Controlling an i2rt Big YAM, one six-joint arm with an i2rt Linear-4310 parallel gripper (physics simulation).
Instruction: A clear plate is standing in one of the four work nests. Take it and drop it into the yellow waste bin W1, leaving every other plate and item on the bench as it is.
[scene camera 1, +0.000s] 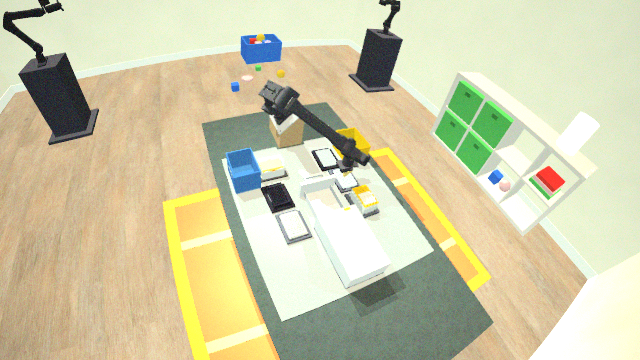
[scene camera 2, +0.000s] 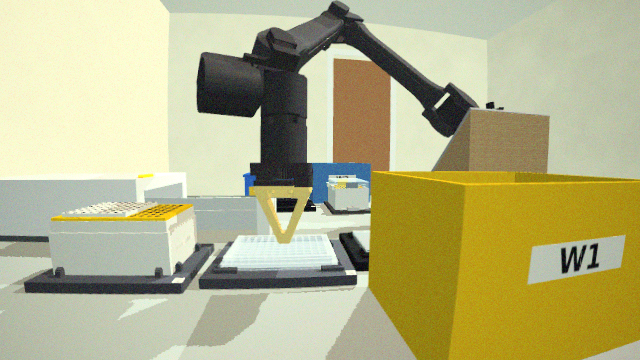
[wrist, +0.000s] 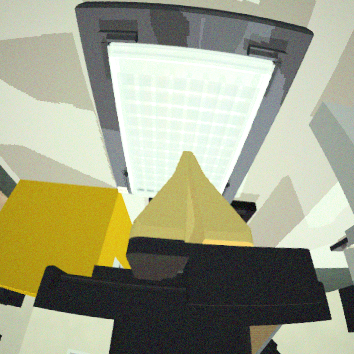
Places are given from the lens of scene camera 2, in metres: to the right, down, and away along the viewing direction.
my gripper (scene camera 2: 284, 243): -0.04, 0.08, 0.31
tip box (scene camera 2: 113, 238): -0.21, 0.06, 0.23
